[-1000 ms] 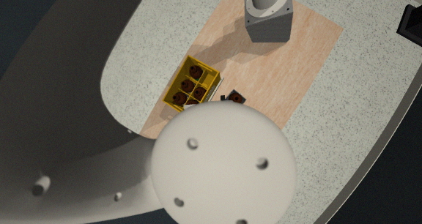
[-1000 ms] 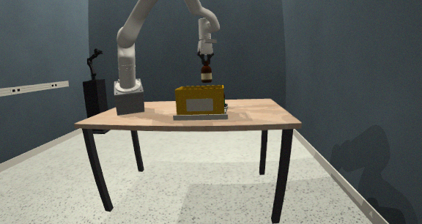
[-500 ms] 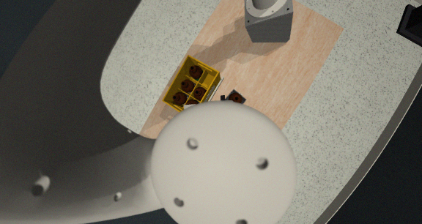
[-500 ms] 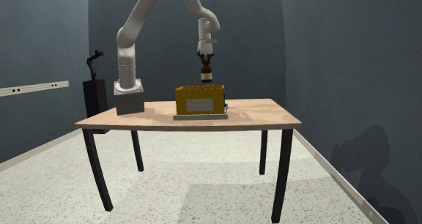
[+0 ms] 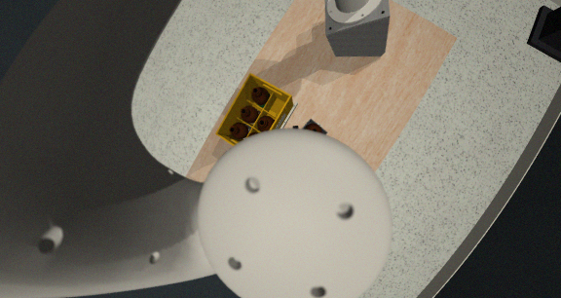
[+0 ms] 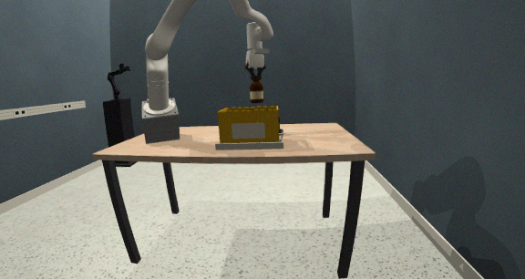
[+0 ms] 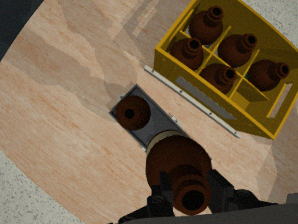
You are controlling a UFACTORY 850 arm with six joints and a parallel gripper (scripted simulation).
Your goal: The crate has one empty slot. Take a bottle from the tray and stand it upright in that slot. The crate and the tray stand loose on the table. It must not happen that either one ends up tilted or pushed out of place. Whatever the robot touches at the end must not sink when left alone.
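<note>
Right now my hand is 70 mm above the brown bottle. The rest, counted from my hand: dark tray (320 mm below); yellow crate (250 mm below, 210 mm to the right, 30 mm behind).
</note>
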